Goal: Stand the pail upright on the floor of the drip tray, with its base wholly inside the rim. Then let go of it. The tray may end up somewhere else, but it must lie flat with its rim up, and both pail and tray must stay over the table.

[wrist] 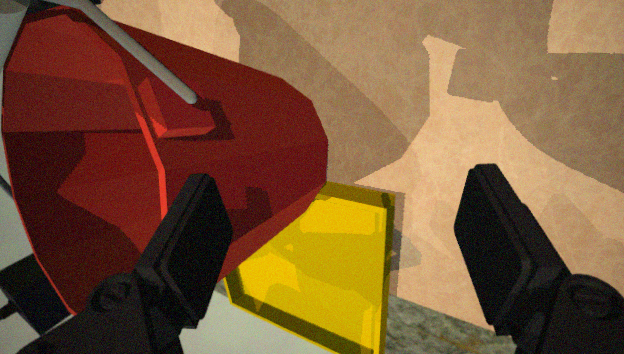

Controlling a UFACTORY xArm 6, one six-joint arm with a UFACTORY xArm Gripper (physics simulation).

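Places are measured from the arm's base along level axes (x right, y ahead, z up), in millimetres.
Pixels of known places: gripper, fingertip midpoint: (337, 200).
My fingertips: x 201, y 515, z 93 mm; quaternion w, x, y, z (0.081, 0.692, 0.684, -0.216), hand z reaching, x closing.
Note:
Behind a point stands the place of what it marks.
The red pail (280, 135) {z 20, x 211, y 439 mm} fills the left of the wrist view. Its wide open mouth faces left and its narrow base points right; whether it stands or lies is hard to tell. A grey handle rod runs from its side to the upper left. The yellow drip tray (345, 250) {z -65, x 372, y 448 mm} shows below and right of the pail, rim facing me, with its upper left part hidden by the pail. The pail's base end reaches past the tray's upper edge. My gripper (337, 200) {z 93, x 201, y 515 mm} is open and empty. Its left finger overlaps the pail in view; the right finger is over beige table.
The beige table (450, 135) {z -69, x 228, y 535 mm} carries several shadows. Its edge runs down to the right beside the tray's lower part, with a mottled grey-green surface (425, 330) beyond. Pale surface shows below the tray, and a black object (30, 290) at the lower left.

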